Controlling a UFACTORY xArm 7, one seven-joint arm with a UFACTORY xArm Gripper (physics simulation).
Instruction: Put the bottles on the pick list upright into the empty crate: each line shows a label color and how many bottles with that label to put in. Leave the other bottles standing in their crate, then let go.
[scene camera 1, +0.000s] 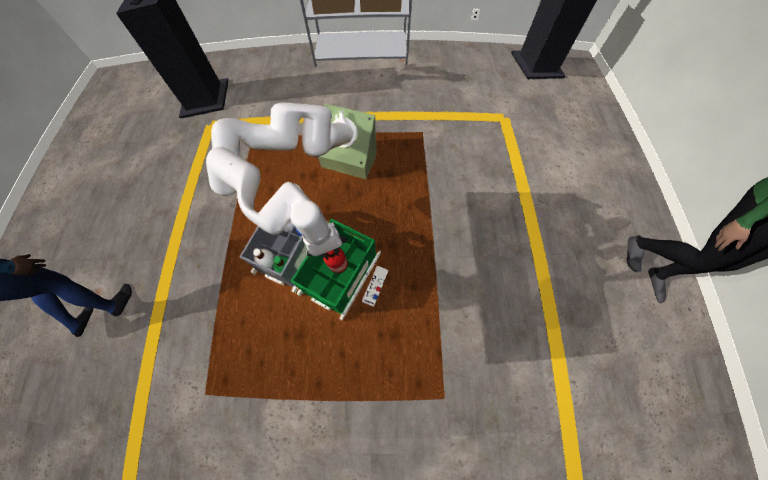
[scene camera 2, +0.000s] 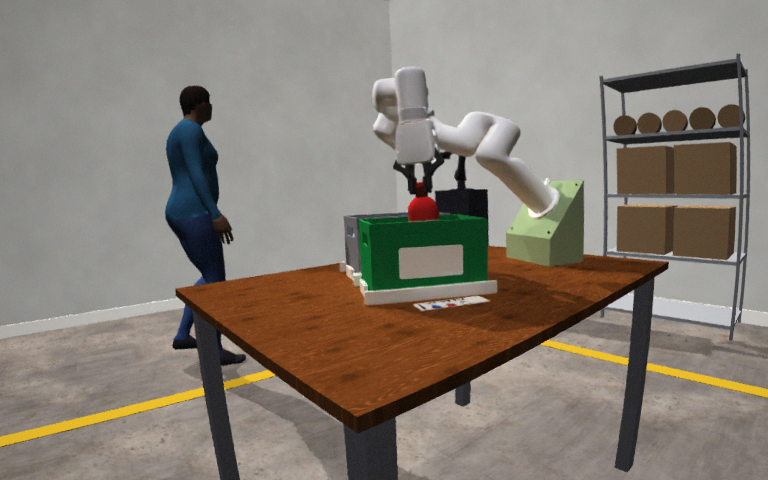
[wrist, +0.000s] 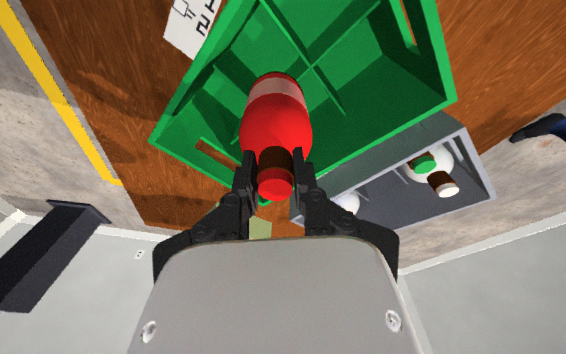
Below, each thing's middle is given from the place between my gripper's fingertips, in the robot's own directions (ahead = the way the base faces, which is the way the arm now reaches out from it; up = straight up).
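Scene:
Red bottle (scene camera 2: 423, 208): 10 mm behind my hand and 50 mm below it.

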